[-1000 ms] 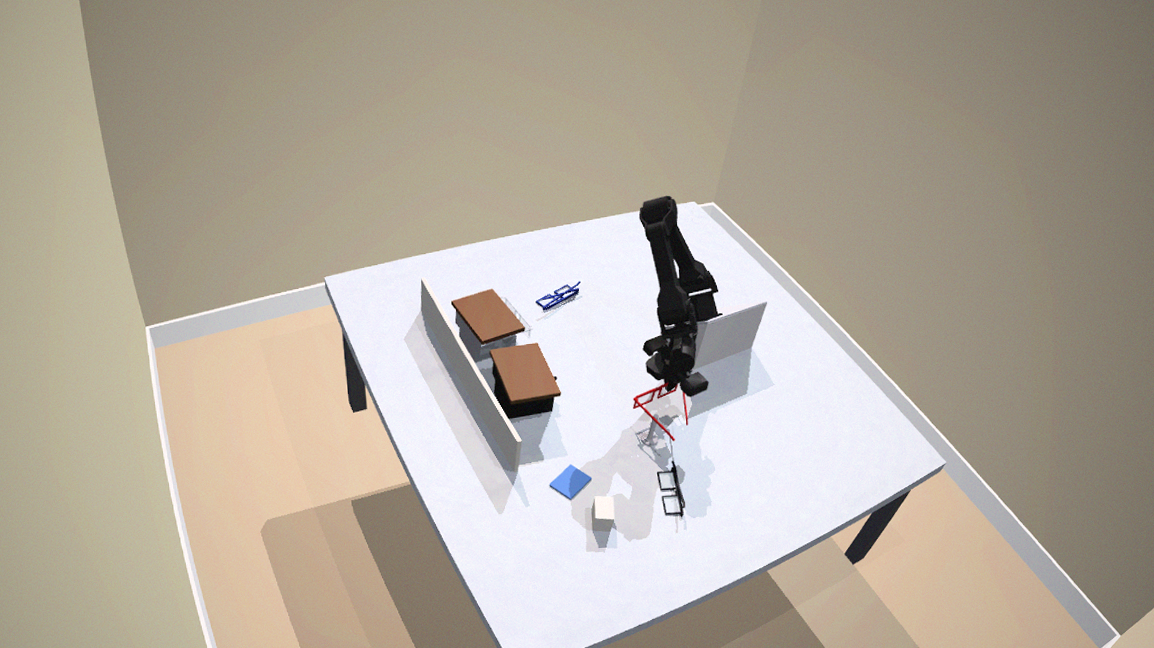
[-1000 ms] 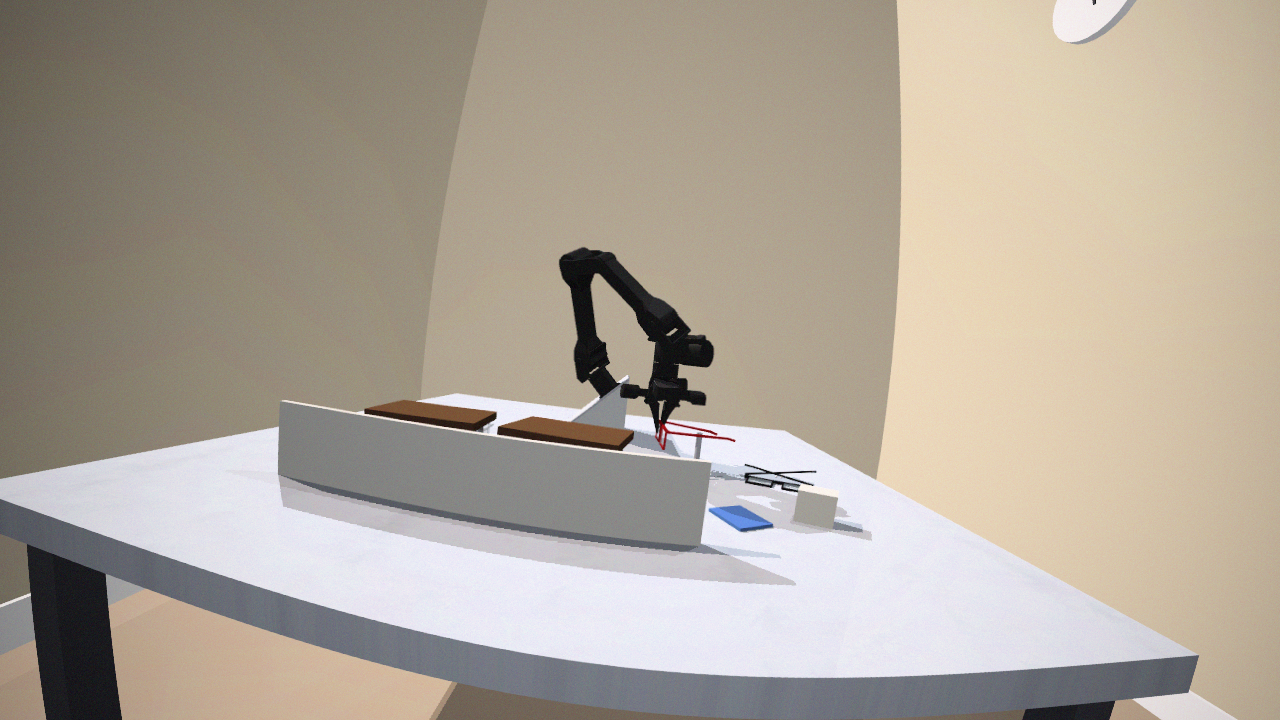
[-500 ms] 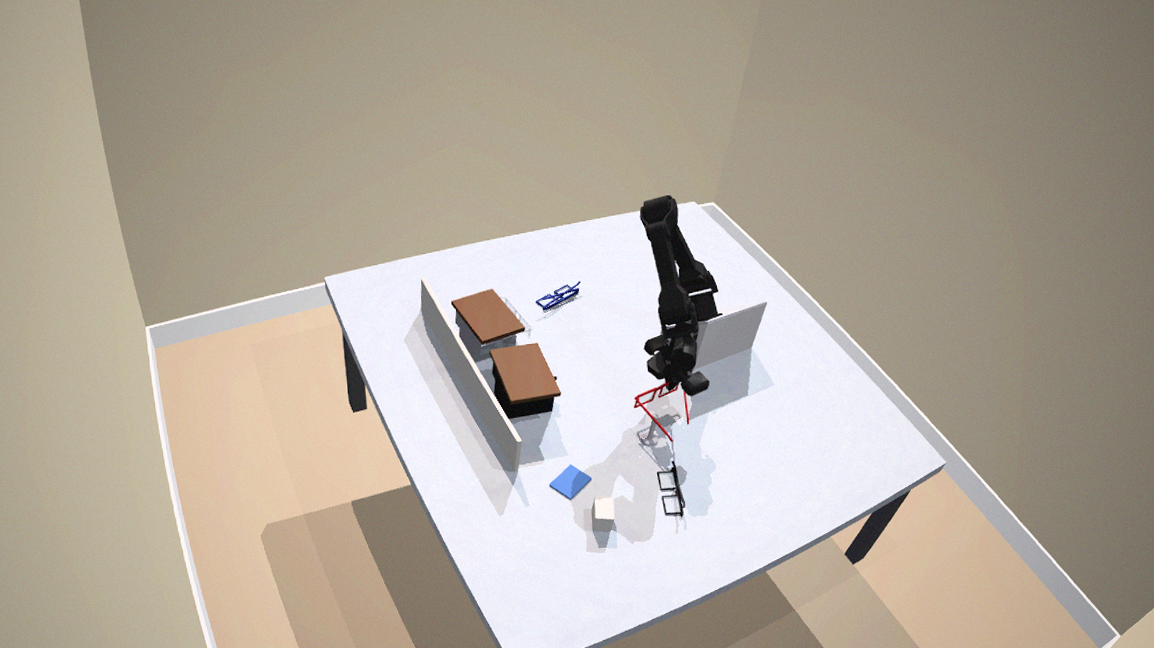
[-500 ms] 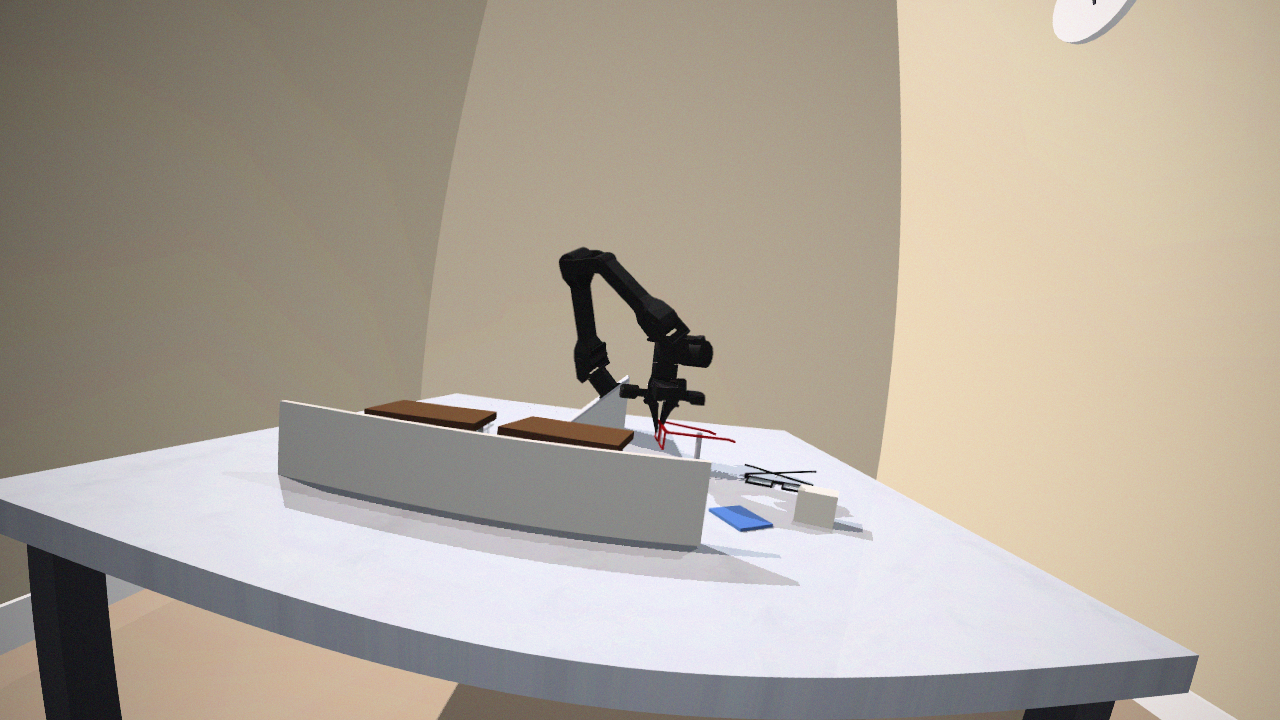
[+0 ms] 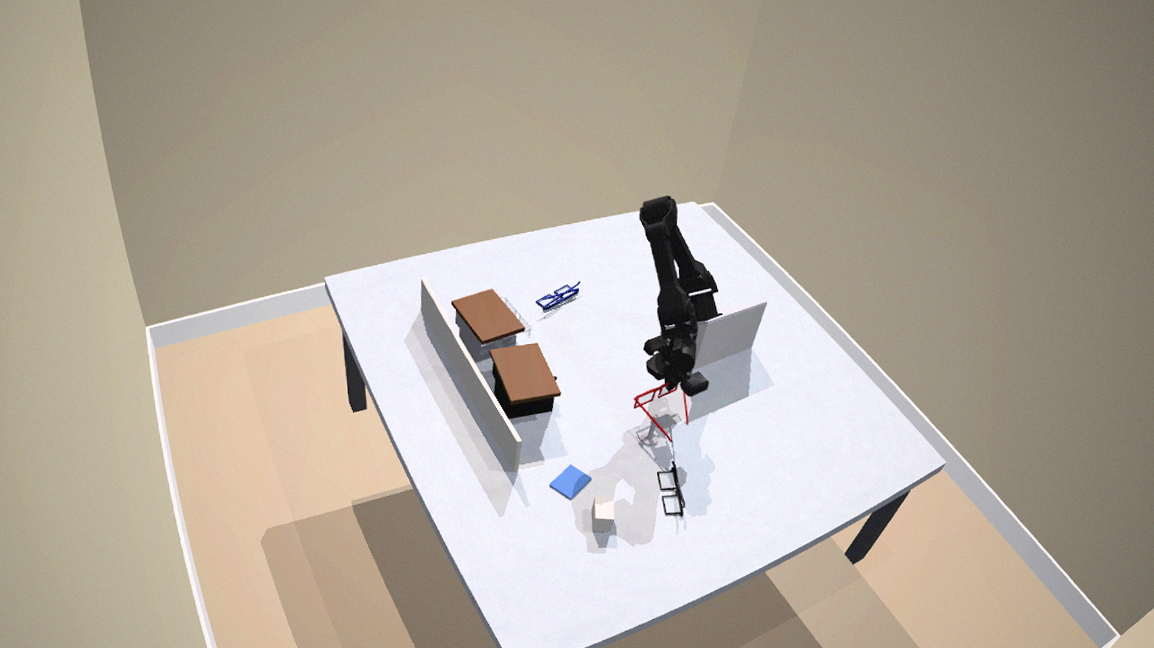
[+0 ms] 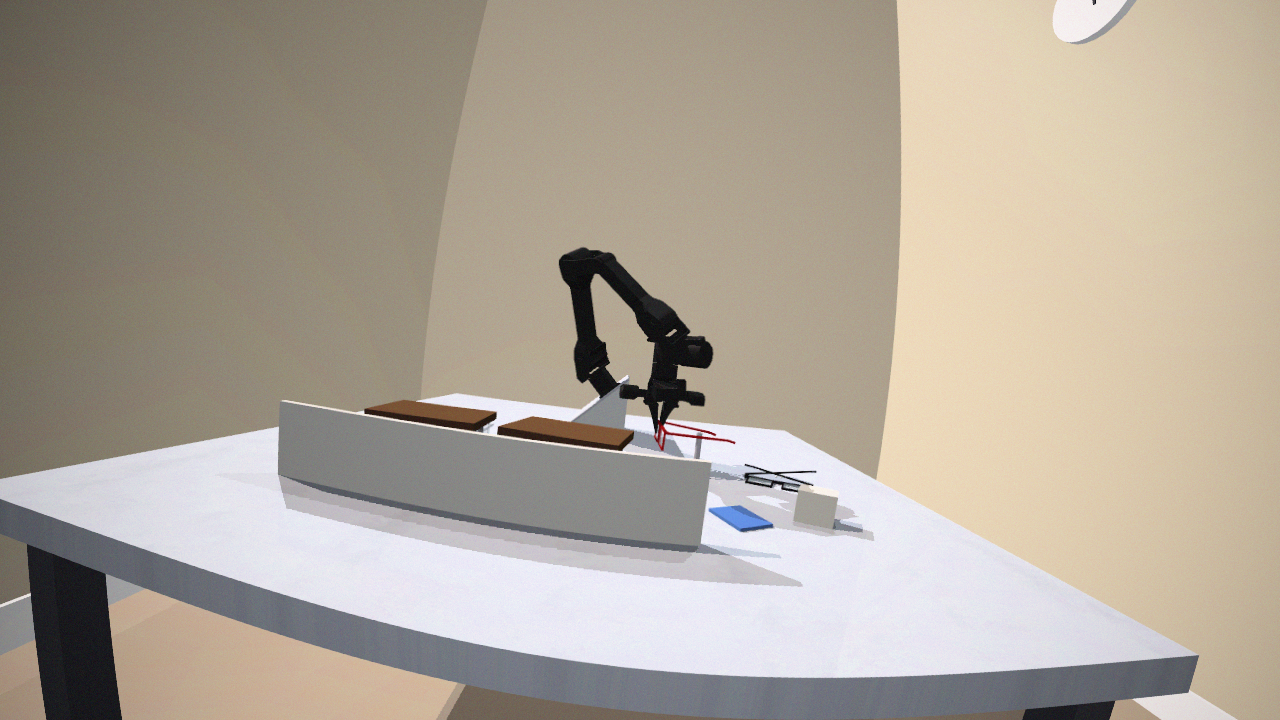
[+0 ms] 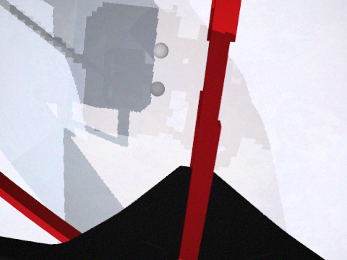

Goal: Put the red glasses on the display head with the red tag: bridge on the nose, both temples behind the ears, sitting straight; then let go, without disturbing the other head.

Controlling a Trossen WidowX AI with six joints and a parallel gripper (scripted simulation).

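Now: gripper tip 110 mm short of the grey peg stand, 70 mm to the right of it and 30 mm above it. Also, from my gripper tip: blue card 350 mm ahead, 70 mm to the left, 60 mm below; then white cube 350 mm ahead, 190 mm to the left, 30 mm below; then dark head 270 mm ahead, 180 mm to the right.
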